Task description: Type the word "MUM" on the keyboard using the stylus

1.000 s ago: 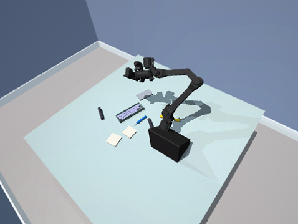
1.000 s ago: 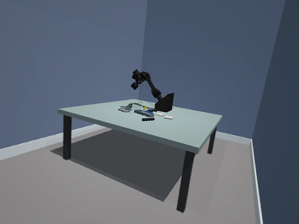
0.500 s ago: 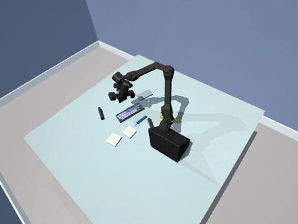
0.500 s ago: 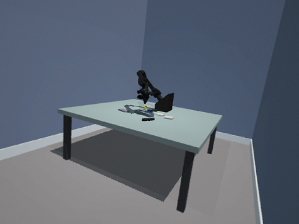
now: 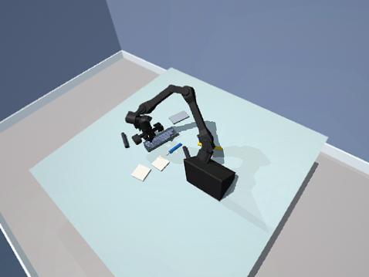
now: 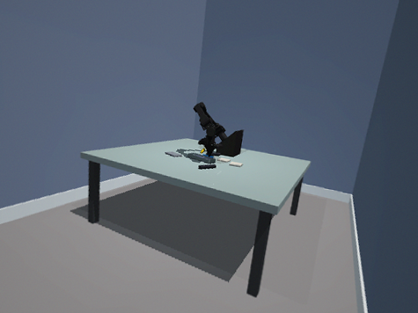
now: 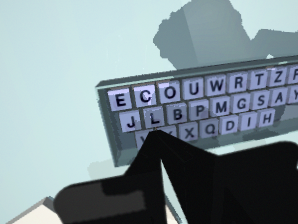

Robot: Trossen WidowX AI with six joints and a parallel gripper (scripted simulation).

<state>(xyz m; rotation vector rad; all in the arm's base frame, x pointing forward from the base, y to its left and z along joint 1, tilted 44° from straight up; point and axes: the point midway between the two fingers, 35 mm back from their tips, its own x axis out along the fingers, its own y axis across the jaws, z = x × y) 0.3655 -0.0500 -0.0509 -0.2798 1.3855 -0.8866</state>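
The blue stylus is 130 mm behind my gripper tip, 30 mm below it and 20 mm to the right of it. Round my gripper tip: grey plate 290 mm to the right, 30 mm below, 10 mm behind; then grey stylus tip 120 mm behind, 30 mm below, 10 mm to the left.
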